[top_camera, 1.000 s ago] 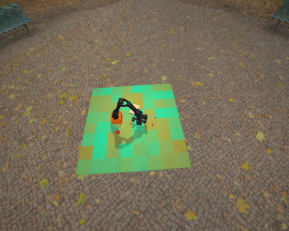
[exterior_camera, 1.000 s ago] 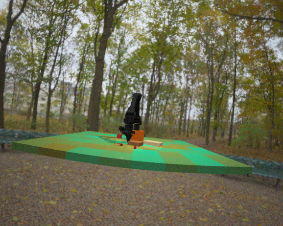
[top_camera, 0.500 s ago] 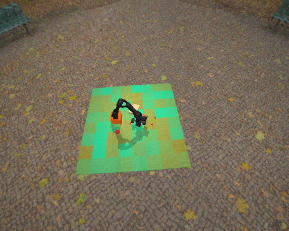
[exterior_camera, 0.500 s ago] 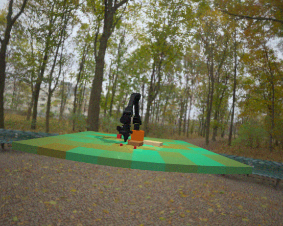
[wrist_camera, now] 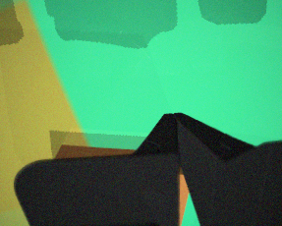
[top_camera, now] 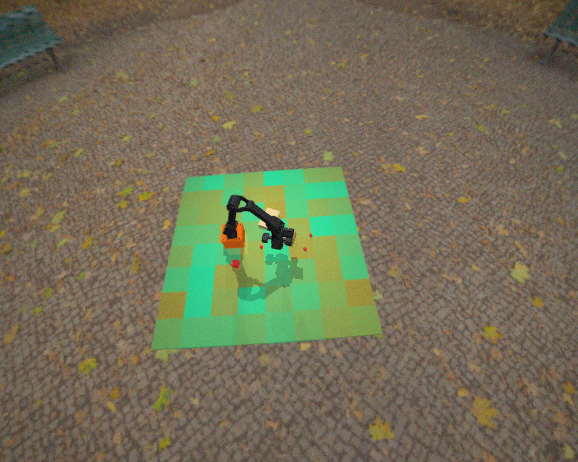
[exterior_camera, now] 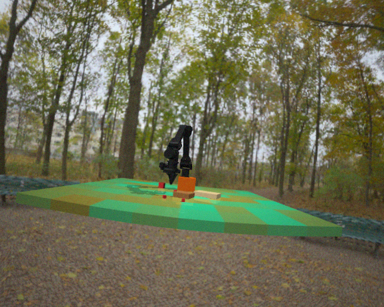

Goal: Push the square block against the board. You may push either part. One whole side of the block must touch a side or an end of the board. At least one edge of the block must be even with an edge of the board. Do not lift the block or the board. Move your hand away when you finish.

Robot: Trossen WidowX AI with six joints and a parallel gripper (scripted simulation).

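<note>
The square block is 70 mm ahead of my gripper tip, 80 mm to the left of it and 50 mm below it. Also, from my gripper tip: small red cube: 290 mm behind, 50 mm to the right, 40 mm below; board: 30 mm behind, 250 mm to the left, 50 mm below.
</note>
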